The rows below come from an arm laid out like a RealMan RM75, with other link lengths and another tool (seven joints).
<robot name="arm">
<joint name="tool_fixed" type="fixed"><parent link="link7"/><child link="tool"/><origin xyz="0.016 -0.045 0.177" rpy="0 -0.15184 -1.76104"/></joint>
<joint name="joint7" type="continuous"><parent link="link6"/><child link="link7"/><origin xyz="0 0.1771 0" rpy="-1.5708 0 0"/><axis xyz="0 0 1"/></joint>
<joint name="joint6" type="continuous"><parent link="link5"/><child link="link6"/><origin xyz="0 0 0" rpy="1.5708 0 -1.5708"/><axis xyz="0 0 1"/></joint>
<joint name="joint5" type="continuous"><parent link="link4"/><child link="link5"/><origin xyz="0.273 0 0" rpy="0 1.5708 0"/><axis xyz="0 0 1"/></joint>
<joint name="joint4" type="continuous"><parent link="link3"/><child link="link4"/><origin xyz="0 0 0" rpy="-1.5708 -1.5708 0"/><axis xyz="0 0 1"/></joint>
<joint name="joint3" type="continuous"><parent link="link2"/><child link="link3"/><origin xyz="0 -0.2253 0" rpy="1.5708 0 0"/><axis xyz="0 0 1"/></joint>
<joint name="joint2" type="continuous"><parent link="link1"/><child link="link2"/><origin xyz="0 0 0" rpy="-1.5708 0 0"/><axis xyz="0 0 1"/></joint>
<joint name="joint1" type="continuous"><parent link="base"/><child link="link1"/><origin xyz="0 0 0.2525" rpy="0 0 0"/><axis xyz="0 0 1"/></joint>
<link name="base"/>
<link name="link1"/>
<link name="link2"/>
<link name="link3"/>
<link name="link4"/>
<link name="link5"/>
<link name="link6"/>
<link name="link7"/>
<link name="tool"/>
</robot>
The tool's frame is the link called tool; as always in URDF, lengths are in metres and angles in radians. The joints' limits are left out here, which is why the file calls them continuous.
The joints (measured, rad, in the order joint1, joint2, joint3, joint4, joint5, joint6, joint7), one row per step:
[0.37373 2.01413 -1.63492 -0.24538 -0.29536 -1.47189 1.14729]
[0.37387 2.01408 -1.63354 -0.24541 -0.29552 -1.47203 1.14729]
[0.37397 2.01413 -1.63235 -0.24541 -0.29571 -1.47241 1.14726]
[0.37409 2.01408 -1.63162 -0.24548 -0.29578 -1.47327 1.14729]
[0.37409 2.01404 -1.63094 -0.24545 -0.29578 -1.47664 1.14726]
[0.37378 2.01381 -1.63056 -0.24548 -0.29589 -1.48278 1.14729]
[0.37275 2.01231 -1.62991 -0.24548 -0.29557 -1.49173 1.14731]
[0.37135 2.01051 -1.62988 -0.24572 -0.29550 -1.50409 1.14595]
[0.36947 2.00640 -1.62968 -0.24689 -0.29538 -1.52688 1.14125]
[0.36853 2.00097 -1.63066 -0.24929 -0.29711 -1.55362 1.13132]
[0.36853 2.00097 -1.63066 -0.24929 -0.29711 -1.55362 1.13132]
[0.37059 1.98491 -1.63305 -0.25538 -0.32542 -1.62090 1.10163]
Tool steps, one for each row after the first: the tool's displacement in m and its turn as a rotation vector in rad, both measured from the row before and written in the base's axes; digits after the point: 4 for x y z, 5 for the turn. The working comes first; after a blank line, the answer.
Tool pose at each row, in the base's axes (x y z in m, rotation vector in rad; the steps are taken from these numbers as rounded here):
[0.1386 0.4688 -0.0370 0.82431 -2.18075 -1.82757]
[0.1387 0.4691 -0.0365 0.82389 -2.17990 -1.82905]
[0.1386 0.4692 -0.0361 0.82356 -2.17891 -1.83021]
[0.1384 0.4692 -0.0357 0.82370 -2.17748 -1.83086]
[0.1377 0.4686 -0.0349 0.82463 -2.17345 -1.83118]
[0.1364 0.4674 -0.0338 0.82678 -2.16679 -1.83074]
[0.1352 0.4657 -0.0316 0.83018 -2.15764 -1.83151]
[0.1332 0.4631 -0.0291 0.83719 -2.14497 -1.83175]
[0.1292 0.4584 -0.0243 0.85449 -2.11993 -1.83357]
[0.1236 0.4524 -0.0195 0.88421 -2.08898 -1.83419]
[0.1236 0.4524 -0.0195 0.88421 -2.08898 -1.83419]
[0.1077 0.4330 -0.0146 0.98576 -2.01754 -1.80852]

[0.0001 0.0003 0.0005 0.00110 0.00038 -0.00024]
[-0.0001 0.0001 0.0004 0.00093 0.00048 0.00001]
[-0.0002 0.0000 0.0004 0.00076 0.00057 0.00065]
[-0.0007 -0.0006 0.0008 0.00123 0.00165 0.00264]
[-0.0013 -0.0012 0.0011 0.00149 0.00258 0.00498]
[-0.0012 -0.0017 0.0022 0.00302 0.00293 0.00641]
[-0.0020 -0.0026 0.0025 0.00400 0.00281 0.00997]
[-0.0040 -0.0047 0.0048 0.00939 0.00297 0.02021]
[-0.0056 -0.0060 0.0048 0.01203 -0.00149 0.02822]
[0.0000 0.0000 0.0000 0.00000 0.00000 0.00000]
[-0.0159 -0.0194 0.0049 0.01647 -0.02102 0.08622]

